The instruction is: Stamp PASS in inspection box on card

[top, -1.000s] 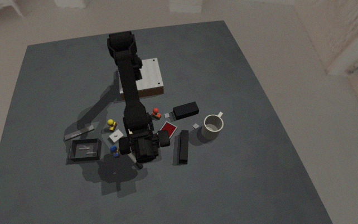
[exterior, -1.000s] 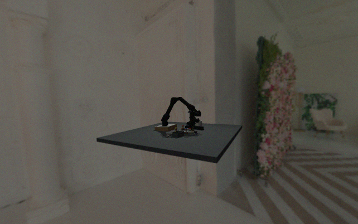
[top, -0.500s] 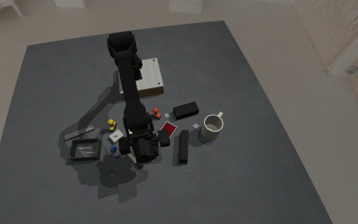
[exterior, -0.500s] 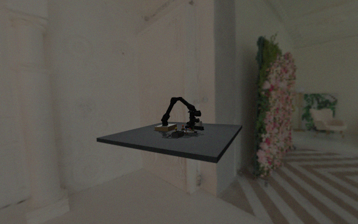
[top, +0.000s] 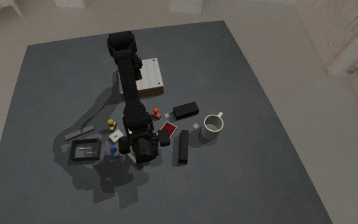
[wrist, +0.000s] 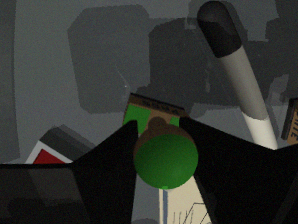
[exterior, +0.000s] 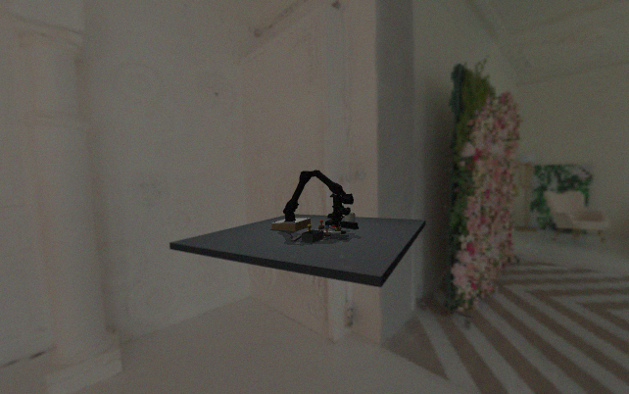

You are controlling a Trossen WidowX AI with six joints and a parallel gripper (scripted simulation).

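Now: gripper tip 60 mm past the red ink pad, 100 mm to the right of it and 30 mm above it. Round my gripper tip: green-knobbed stamp: right at my gripper tip; white marker: 20 mm ahead, 60 mm to the right, 20 mm below; blue stamp: 30 mm behind, 130 mm to the right, 10 mm below.
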